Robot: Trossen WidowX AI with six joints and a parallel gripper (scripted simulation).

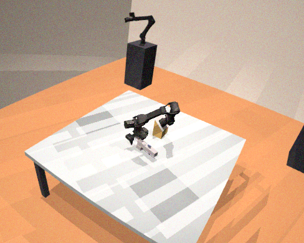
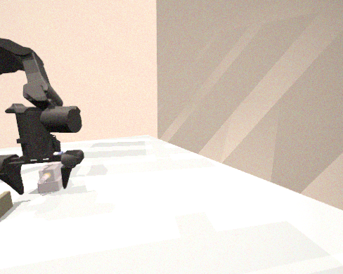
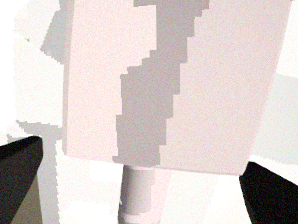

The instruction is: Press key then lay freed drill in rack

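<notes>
Now: gripper tip 10 mm short of the drill, 50 mm to the right of it and 30 mm below it. Round my gripper tip: blue key 30 mm ahead, 140 mm to the left, 30 mm above; then rack 90 mm behind, 40 mm to the right.
</notes>
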